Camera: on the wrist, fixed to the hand. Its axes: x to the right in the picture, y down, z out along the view.
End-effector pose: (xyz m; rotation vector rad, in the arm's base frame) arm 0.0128 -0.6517 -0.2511 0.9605 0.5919 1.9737
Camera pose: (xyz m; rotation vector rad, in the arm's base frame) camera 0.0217 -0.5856 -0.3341 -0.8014 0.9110 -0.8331
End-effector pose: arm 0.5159 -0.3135 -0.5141 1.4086 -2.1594 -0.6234
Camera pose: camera 0.6017 -0.3709 -0.5403 -2.3322 -1.6815 0.5177
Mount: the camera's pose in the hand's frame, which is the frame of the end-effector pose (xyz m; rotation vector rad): 0.0190 -0.0973 -0.0389 0.0643 -0.4376 3.0507
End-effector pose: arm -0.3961 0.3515 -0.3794 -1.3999 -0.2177 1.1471
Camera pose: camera -0.3107 0.3625 -0.3167 0.0683 -1.2743 -1.7333
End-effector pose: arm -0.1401 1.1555 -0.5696 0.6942 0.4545 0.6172
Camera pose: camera -0.1126 1.1265 -0.6683 -0.7782 1.2002 -2.2333
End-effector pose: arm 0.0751 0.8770 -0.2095 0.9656 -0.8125 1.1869
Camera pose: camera 0.1750 0.9108 -0.2244 0.5980 1.2076 -1.4240
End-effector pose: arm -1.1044 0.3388 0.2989 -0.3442 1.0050 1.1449
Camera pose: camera -1.0371 0.2825 0.2385 -1.3311 -0.1923 -1.8291
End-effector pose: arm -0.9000 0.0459 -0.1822 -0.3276 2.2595 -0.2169
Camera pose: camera -0.9257 -0.0506 -0.1452 2.4263 0.2619 1.1137
